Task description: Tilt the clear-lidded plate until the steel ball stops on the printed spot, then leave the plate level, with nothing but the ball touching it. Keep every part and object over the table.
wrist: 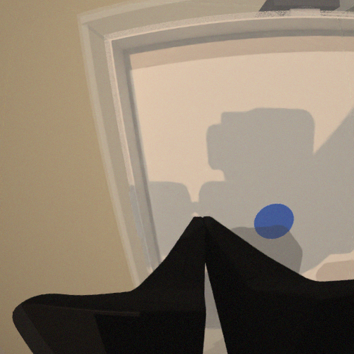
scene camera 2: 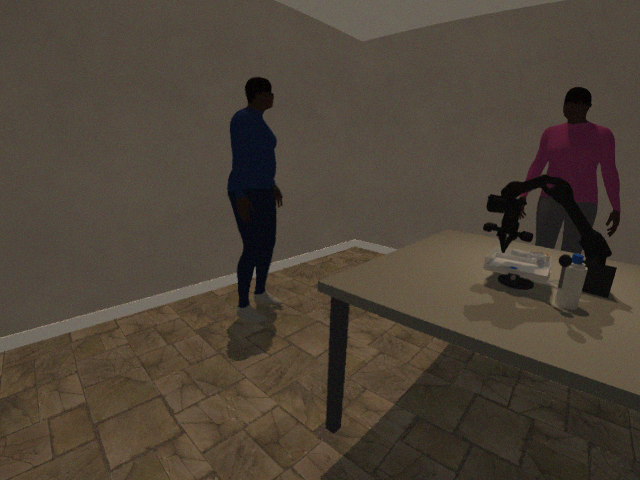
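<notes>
The clear-lidded plate (scene camera 2: pixel 496 266) (wrist: pixel 170 95) is a white square tray on a dark round stand (scene camera 2: pixel 524 284). In the scene view it looks slightly slanted, but its exact tilt is hard to tell. The printed blue spot (scene camera 2: pixel 512 267) (wrist: pixel 274 221) shows on its floor. The steel ball cannot be made out in the scene view and does not show in the wrist view, where the plate's right part is cut off. My gripper (scene camera 2: pixel 504 250) (wrist: pixel 201 224) is shut and empty, pointing down at the plate's left part, left of the spot in the wrist view. Whether its tips touch the lid is unclear.
A white bottle (scene camera 2: pixel 570 288) with a blue cap stands right of the plate, near the arm's base (scene camera 2: pixel 599 280). A dark round knob (scene camera 2: pixel 564 260) is beside it. The table (scene camera 2: pixel 403 289) has its front edge below. Two people (scene camera 2: pixel 253 155) (scene camera 2: pixel 576 160) stand beyond the table.
</notes>
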